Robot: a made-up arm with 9 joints. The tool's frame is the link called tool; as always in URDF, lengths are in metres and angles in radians. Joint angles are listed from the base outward.
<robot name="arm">
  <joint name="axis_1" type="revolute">
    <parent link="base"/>
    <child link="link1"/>
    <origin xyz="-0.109 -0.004 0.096"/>
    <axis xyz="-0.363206 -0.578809 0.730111"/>
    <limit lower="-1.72" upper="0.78"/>
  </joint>
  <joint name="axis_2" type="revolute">
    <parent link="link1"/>
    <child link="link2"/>
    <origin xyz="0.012 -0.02 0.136"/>
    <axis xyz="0 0 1"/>
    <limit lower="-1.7" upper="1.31"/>
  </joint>
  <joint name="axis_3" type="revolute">
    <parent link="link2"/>
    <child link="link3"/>
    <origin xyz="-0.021 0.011 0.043"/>
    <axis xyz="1 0 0"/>
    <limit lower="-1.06" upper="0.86"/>
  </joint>
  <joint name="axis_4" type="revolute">
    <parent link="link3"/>
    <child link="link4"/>
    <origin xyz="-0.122 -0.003 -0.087"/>
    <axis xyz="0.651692 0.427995 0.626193"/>
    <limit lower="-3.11" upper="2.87"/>
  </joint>
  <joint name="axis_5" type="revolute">
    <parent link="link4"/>
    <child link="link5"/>
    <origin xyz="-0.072 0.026 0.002"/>
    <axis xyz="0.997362 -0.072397 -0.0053"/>
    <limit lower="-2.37" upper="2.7"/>
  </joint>
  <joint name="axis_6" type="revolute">
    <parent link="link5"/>
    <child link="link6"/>
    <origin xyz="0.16 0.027 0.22"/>
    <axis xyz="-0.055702 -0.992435 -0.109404"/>
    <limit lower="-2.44" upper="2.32"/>
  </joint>
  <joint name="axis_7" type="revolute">
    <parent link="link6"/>
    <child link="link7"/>
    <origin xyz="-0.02 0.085 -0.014"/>
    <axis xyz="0 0 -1"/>
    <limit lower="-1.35" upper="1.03"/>
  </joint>
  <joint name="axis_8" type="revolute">
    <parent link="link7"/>
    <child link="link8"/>
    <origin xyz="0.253 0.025 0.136"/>
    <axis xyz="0 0 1"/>
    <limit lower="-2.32" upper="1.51"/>
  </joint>
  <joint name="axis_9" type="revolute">
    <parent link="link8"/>
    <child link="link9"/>
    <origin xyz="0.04 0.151 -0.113"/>
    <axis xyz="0 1 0"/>
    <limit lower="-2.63" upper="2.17"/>
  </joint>
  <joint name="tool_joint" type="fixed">
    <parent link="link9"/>
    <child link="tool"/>
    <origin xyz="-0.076 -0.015 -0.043" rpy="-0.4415 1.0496 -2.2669"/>
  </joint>
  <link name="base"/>
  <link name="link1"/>
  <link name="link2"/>
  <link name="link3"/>
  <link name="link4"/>
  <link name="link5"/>
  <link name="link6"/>
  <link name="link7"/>
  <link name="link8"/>
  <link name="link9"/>
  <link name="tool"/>
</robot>
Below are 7 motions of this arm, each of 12 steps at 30 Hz.
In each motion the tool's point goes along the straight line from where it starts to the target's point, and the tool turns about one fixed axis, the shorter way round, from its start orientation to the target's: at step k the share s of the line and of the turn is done. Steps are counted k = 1, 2, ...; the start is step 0. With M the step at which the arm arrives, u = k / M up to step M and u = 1 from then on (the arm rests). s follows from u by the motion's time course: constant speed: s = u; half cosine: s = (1 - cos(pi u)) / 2; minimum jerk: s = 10 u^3 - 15 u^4 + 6 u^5.
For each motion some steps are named. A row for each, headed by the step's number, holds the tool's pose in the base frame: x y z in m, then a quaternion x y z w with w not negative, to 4 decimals.
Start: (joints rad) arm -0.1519 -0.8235 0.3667 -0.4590 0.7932 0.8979 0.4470 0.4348 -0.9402
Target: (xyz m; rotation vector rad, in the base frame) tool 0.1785 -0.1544 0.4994 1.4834 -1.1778 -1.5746
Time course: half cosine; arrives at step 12
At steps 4, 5, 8, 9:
4: -0.1089 -0.1940 0.5658 0.6876 -0.6132 -0.3685 0.1236
5: -0.0627 -0.1876 0.5551 0.6746 -0.5924 -0.4106 0.1592
8: 0.0827 -0.1676 0.5215 0.6177 -0.5133 -0.5327 0.2668
9: 0.1224 -0.1621 0.5124 0.5982 -0.4884 -0.5628 0.2947

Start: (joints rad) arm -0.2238 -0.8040 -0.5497 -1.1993 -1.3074 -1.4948 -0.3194 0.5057 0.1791
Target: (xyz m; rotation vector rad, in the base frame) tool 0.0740 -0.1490 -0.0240 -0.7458 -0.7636 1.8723
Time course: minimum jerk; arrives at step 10
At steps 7, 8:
7: 0.0263 -0.1656 -0.0130 -0.2694 -0.2451 0.7692 0.5250
8: 0.0571 -0.1549 -0.0201 -0.2925 -0.2886 0.7674 0.4922

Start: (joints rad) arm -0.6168 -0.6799 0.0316 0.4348 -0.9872 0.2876 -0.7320 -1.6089 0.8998
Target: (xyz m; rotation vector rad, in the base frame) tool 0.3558 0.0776 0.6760 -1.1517 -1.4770 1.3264
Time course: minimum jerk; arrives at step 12
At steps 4, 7, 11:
4: 0.4312 0.2094 0.1773 -0.2246 -0.2598 0.8411 0.4179
7: 0.3889 0.1354 0.4572 -0.3670 -0.4578 0.6876 0.4278
11: 0.3563 0.0784 0.6728 -0.4564 -0.5851 0.5295 0.4111

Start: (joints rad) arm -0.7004 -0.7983 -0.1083 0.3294 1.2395 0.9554 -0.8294 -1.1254 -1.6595
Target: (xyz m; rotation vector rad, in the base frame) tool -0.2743 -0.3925 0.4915 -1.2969 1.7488 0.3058
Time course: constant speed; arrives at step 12
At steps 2, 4, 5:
2: -0.1291 -0.4876 0.5112 -0.4227 0.7993 0.3256 0.2765
4: -0.1581 -0.4686 0.5072 -0.4467 0.7868 0.2871 0.3146
5: -0.1727 -0.4591 0.5053 -0.4581 0.7795 0.2674 0.3332

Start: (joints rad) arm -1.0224 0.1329 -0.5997 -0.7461 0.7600 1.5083 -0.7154 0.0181 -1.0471
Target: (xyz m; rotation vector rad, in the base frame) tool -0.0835 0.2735 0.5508 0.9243 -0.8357 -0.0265
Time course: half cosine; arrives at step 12
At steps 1, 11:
1: 0.2933 0.1377 0.4699 0.3878 -0.4084 -0.0996 0.8203
11: -0.0770 0.2711 0.5494 0.4321 -0.3917 -0.0139 0.8122

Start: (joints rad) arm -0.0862 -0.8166 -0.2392 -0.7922 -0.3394 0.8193 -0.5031 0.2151 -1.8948
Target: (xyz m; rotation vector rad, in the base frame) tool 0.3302 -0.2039 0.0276 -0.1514 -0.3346 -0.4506
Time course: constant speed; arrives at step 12
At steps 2, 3, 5, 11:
2: 0.3867 -0.0857 0.1097 0.0608 -0.2102 -0.1349 0.9664
3: 0.3810 -0.0975 0.1015 0.0473 -0.2059 -0.1438 0.9668
5: 0.3697 -0.1211 0.0851 0.0202 -0.1972 -0.1616 0.9668
11: 0.3358 -0.1921 0.0358 -0.0611 -0.1697 -0.2137 0.9601

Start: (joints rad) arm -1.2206 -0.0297 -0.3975 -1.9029 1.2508 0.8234 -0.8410 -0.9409 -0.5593
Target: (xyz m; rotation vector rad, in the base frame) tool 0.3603 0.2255 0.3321 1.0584 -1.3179 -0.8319
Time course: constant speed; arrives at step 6
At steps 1, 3, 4, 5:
1: 0.3707 0.1987 0.3631 0.4627 -0.5606 -0.3928 0.5633
3: 0.3665 0.2094 0.3507 0.4595 -0.5628 -0.3786 0.5734
4: 0.3645 0.2148 0.3445 0.4578 -0.5638 -0.3715 0.5784
5: 0.3624 0.2201 0.3383 0.4561 -0.5648 -0.3643 0.5833

